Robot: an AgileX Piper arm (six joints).
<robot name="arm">
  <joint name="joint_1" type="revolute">
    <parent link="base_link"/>
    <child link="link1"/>
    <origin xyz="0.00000 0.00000 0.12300" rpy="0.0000 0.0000 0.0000"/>
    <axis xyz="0 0 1"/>
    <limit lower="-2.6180" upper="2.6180"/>
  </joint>
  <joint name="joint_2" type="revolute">
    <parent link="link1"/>
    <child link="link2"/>
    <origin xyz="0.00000 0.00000 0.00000" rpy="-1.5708 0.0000 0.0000"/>
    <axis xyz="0 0 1"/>
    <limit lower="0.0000" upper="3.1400"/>
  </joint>
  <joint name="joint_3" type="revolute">
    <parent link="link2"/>
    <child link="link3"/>
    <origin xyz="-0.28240 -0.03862 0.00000" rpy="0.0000 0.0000 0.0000"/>
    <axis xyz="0 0 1"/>
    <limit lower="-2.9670" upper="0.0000"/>
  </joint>
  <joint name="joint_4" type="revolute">
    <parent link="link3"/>
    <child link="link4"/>
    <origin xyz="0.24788 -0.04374 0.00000" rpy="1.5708 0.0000 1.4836"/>
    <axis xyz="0 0 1"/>
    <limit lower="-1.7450" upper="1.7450"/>
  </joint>
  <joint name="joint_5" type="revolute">
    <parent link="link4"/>
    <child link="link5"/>
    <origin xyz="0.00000 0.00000 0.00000" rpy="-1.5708 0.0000 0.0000"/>
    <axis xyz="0 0 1"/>
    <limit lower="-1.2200" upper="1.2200"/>
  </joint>
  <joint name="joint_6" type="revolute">
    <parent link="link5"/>
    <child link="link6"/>
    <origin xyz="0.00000 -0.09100 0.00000" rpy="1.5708 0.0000 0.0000"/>
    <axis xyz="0 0 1"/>
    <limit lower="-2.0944" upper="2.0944"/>
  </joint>
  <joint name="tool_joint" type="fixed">
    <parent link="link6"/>
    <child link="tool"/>
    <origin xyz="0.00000 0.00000 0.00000" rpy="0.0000 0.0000 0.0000"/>
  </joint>
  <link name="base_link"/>
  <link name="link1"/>
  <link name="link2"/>
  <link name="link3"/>
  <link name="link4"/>
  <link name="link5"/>
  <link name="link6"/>
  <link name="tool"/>
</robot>
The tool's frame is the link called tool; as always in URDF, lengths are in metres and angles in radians.
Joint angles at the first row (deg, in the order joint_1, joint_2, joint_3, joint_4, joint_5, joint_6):
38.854 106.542 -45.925 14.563 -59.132 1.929
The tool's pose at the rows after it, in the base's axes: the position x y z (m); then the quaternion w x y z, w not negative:
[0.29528 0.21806 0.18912 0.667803 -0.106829 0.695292 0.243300]
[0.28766 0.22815 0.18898 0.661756 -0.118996 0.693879 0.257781]
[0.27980 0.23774 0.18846 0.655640 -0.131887 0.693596 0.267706]
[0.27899 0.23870 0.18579 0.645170 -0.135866 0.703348 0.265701]
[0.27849 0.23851 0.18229 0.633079 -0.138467 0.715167 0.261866]
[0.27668 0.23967 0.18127 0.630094 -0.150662 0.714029 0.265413]
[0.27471 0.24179 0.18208 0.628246 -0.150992 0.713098 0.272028]
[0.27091 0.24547 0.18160 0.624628 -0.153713 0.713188 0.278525]
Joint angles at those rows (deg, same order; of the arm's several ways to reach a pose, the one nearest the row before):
38.964 106.543 -45.925 12.226 -56.827 4.415
40.844 106.542 -45.926 11.786 -56.692 4.928
42.770 106.543 -45.925 11.787 -56.365 4.821
42.918 106.542 -45.925 11.793 -54.670 4.821
42.918 106.542 -45.811 11.925 -52.777 4.821
42.918 106.541 -45.566 10.264 -52.657 5.194
43.321 106.419 -45.565 10.002 -52.657 5.852
44.149 106.420 -45.456 10.003 -52.656 6.280

